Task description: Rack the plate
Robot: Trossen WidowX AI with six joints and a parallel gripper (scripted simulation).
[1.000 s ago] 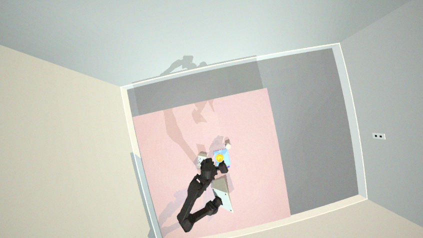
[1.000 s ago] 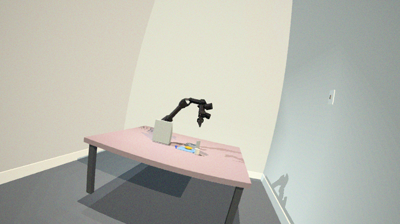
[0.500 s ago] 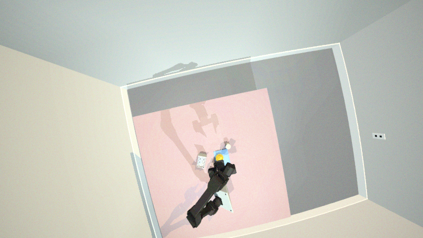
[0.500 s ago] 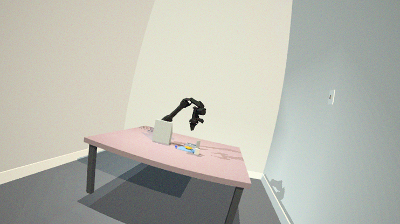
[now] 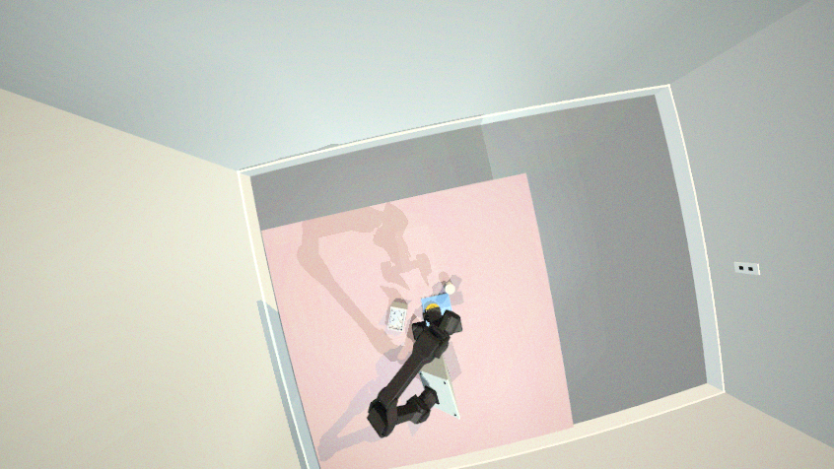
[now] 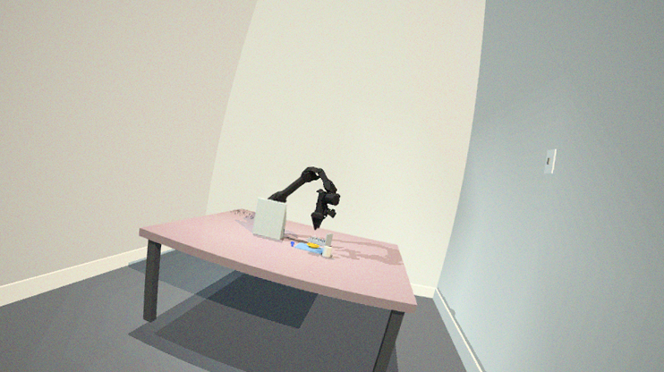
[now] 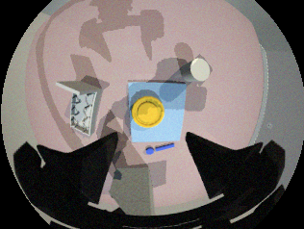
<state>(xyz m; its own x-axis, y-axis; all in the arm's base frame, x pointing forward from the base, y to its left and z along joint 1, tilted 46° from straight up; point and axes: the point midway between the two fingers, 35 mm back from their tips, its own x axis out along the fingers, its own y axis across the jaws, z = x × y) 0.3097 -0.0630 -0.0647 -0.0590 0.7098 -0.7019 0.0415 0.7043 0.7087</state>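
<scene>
Now: the yellow plate 10 cm below my gripper tip. From my gripper tip the other things lie so: grey dish rack 1 cm ahead, 17 cm to the left, 9 cm below; then white cup 9 cm ahead, 9 cm to the right, 9 cm below; then blue spoon 12 cm behind, 2 cm to the right, 11 cm below.
</scene>
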